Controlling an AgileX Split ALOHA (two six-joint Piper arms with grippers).
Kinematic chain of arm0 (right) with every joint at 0, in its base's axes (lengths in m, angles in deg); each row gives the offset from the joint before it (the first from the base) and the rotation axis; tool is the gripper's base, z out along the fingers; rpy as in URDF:
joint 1: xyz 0 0 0.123 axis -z
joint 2: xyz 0 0 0 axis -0.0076 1 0
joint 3: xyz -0.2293 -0.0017 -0.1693 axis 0.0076 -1 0
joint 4: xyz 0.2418 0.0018 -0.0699 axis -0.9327 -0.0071 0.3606
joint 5: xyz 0 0 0 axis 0.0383 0.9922 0.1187
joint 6: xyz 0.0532 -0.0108 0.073 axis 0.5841 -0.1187 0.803
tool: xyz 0 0 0 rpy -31.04 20.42 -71.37
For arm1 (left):
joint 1: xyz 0 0 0.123 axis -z
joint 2: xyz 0 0 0 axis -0.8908 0.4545 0
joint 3: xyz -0.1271 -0.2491 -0.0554 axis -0.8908 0.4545 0
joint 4: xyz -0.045 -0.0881 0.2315 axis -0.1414 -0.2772 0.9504
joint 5: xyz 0 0 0 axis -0.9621 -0.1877 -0.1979
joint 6: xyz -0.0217 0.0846 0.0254 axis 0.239 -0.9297 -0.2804
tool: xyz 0 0 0 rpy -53.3 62.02 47.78
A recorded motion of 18 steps. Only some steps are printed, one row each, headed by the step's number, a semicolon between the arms.
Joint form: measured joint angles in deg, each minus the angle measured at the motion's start. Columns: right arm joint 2, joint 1, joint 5, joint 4, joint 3, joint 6; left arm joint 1, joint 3, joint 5, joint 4, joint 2, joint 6.
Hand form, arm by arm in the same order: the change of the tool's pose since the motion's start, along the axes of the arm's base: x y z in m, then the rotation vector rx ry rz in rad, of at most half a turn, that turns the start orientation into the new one. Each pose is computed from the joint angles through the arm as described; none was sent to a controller.
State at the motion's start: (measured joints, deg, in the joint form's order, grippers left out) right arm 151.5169 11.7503 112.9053 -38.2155 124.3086 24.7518; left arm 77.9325 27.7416 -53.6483 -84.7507 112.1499 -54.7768
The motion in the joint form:
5: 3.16 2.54 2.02 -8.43 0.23 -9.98; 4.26 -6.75 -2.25 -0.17 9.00 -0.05
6: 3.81 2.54 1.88 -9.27 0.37 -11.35; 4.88 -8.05 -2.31 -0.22 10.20 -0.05
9: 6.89 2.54 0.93 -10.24 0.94 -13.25; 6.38 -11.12 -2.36 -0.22 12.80 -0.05
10: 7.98 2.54 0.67 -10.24 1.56 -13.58; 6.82 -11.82 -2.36 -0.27 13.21 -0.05
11: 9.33 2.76 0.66 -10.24 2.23 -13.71; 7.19 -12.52 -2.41 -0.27 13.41 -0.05
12: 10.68 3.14 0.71 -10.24 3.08 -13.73; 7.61 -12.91 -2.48 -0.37 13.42 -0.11
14: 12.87 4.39 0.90 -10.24 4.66 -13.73; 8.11 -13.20 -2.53 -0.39 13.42 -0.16
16: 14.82 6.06 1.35 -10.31 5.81 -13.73; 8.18 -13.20 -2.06 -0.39 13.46 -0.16
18: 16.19 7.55 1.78 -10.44 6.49 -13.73; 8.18 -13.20 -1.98 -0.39 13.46 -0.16
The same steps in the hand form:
5: 0.0036 -0.0080 -0.0125 0.0773 -0.0266 0.0100; 0.0274 -0.0330 -0.0216 0.0159 0.0070 -0.0500
6: 0.0049 -0.0080 -0.0154 0.0791 -0.0318 0.0174; 0.0314 -0.0386 -0.0232 0.0148 0.0046 -0.0597
9: 0.0081 -0.0092 -0.0311 0.0770 -0.0133 0.0227; 0.0399 -0.0522 -0.0259 0.0124 -0.0040 -0.0853
10: 0.0107 -0.0101 -0.0356 0.0738 -0.0096 0.0253; 0.0412 -0.0560 -0.0254 0.0100 -0.0086 -0.0924
11: 0.0128 -0.0120 -0.0414 0.0760 0.0007 0.0229; 0.0425 -0.0591 -0.0234 0.0072 -0.0176 -0.0983
12: 0.0156 -0.0149 -0.0467 0.0788 0.0091 0.0166; 0.0425 -0.0622 -0.0216 0.0041 -0.0249 -0.1047
14: 0.0201 -0.0237 -0.0550 0.0845 0.0197 -0.0041; 0.0418 -0.0656 -0.0202 0.0024 -0.0307 -0.1134
16: 0.0218 -0.0342 -0.0632 0.0958 0.0345 -0.0313; 0.0409 -0.0662 -0.0206 0.0016 -0.0236 -0.1196
18: 0.0217 -0.0431 -0.0693 0.1072 0.0469 -0.0563; 0.0408 -0.0662 -0.0206 0.0014 -0.0225 -0.1204

